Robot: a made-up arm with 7 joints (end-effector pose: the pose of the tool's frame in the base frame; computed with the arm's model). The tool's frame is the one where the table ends.
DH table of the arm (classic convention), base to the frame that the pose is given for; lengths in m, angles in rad. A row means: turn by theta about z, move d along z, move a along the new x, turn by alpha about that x. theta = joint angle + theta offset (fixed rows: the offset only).
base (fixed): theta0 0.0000; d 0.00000; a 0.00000; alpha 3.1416
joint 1: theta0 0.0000; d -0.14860; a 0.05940; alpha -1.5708
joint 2: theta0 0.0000; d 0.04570; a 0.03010; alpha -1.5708
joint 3: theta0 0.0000; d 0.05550; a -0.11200; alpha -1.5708
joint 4: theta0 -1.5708; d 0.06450; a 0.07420; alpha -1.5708
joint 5: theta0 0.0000; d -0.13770; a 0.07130; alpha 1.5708
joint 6: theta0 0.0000; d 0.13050; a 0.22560; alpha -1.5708
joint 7: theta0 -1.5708; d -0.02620; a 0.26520; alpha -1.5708
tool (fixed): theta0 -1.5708; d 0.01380; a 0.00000; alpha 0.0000
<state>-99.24 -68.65 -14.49 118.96 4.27 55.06 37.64</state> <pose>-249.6 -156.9 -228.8 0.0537 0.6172 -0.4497 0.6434</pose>
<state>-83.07 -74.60 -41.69 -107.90 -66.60 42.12 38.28</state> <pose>-371.9 375.6 -130.3 0.8479 -0.2392 -0.4113 0.2340</pose>
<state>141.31 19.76 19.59 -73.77 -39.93 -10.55 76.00</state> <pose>605.2 109.0 -154.0 0.5786 -0.5570 -0.4421 -0.3994</pose>
Working (the frame after each row of the table, in the pose's form):
after base (fixed): 0.0 0.0 0.0 0.0000 -1.0000 0.0000 0.0000
after joint 1: -46.4 -37.1 148.6 0.2342 0.2342 -0.6672 -0.6672
after joint 2: -97.0 -19.2 158.8 0.3263 -0.1619 -0.0568 -0.9295
after joint 3: -28.4 83.9 175.3 0.2196 -0.4589 0.5883 -0.6286
after joint 4: 65.4 111.8 164.8 0.8757 0.0395 0.0460 0.4789
after joint 5: 116.6 136.7 20.6 0.6825 0.7128 0.1470 0.0667
after joint 6: 360.5 80.0 -51.5 0.9772 0.0075 0.1472 0.1525
after joint 7: 606.1 95.2 -153.9 0.6916 -0.7065 0.0812 0.1268

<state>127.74 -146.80 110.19 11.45 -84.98 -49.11 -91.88</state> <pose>-280.3 146.8 118.8 0.5918 -0.2491 -0.1622 -0.7493</pose>
Working (the frame after each row of the table, in the pose's form):
after base (fixed): 0.0 0.0 0.0 0.0000 -1.0000 0.0000 0.0000
after joint 1: -36.4 -47.0 148.6 0.3114 0.3114 -0.6348 -0.6348
after joint 2: -57.1 0.9 132.1 0.1258 0.8604 0.4221 -0.2565
after joint 3: -139.0 66.8 64.5 0.7925 0.3932 -0.2973 -0.3590
after joint 4: -203.7 -2.9 39.6 0.6215 0.0752 0.5645 -0.5380
after joint 5: -344.0 60.8 22.8 0.2975 -0.1633 -0.2471 -0.9076
after joint 6: -544.0 183.7 136.0 0.1078 -0.0429 -0.4643 0.8781
after joint 7: -282.8 139.4 107.5 0.9483 -0.2908 0.0614 -0.1114

